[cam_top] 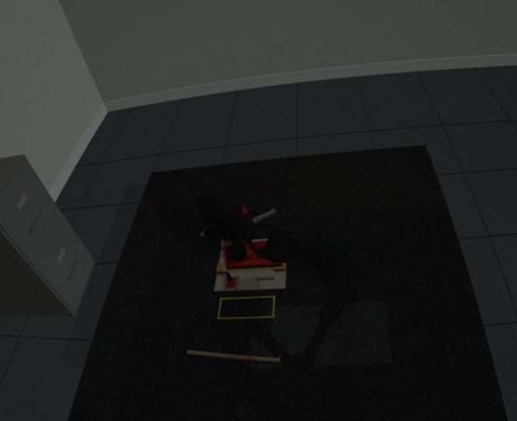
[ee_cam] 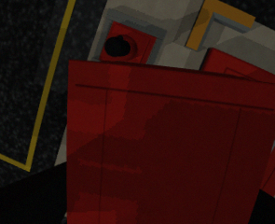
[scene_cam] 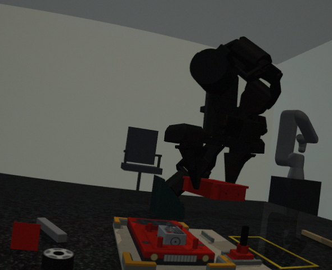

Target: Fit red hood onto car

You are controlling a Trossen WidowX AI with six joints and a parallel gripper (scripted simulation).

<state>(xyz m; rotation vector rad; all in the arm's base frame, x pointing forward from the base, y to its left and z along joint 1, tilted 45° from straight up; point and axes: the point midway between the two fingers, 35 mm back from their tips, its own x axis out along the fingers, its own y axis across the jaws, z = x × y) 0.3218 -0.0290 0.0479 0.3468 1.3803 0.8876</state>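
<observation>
Right now the grey engine block is 9 cm below my gripper tip, 6 cm to the right of it and 1 cm ahead of it. The rest, counted from my gripper tip: orange-cornered jig 10 cm below, 5 cm to the right, 1 cm behind; then black wheel 23 cm to the right, 10 cm below, 10 cm ahead; then red hood 1 cm above.
</observation>
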